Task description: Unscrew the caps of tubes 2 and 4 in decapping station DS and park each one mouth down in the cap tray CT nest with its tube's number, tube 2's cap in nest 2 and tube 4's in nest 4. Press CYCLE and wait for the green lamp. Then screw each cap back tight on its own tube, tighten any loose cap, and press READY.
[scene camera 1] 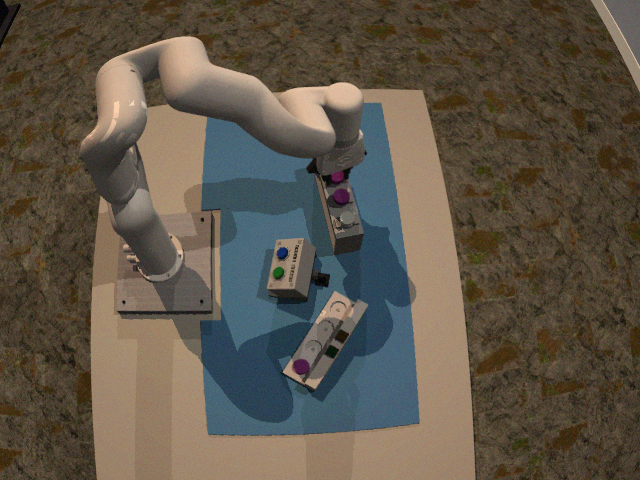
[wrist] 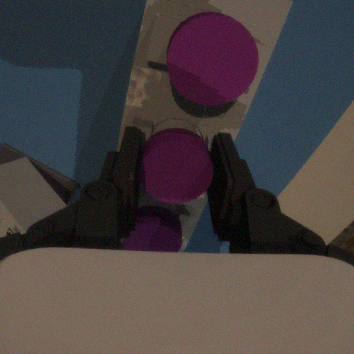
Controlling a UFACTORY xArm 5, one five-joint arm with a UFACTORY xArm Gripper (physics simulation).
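My gripper is shut on a magenta cap at the third place from the near end of the decapping station. By its place this is tube 2's cap; no number is readable. A clear rim shows beyond it in the wrist view. A neighbouring cap sits on its tube. Another cap shows behind the held one. The near-end tube is clear and uncapped. The cap tray holds a purple cap in its lower-left end nest; its other three nests are empty.
The control box stands left of the station, with a blue button and a green button. A small dark part sticks out on its right. A dark green square and a brownish square lie along the tray's ledge.
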